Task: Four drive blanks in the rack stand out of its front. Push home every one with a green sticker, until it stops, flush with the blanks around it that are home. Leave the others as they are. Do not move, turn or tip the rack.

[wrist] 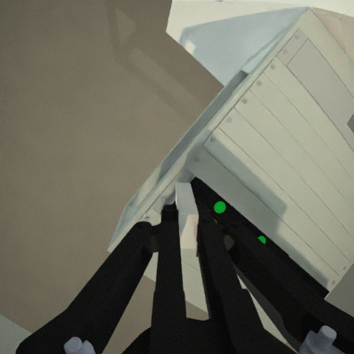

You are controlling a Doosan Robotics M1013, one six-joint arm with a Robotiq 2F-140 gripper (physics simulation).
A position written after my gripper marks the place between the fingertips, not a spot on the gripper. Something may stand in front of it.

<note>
I see my gripper [182, 195] and a rack [269, 158].
</note>
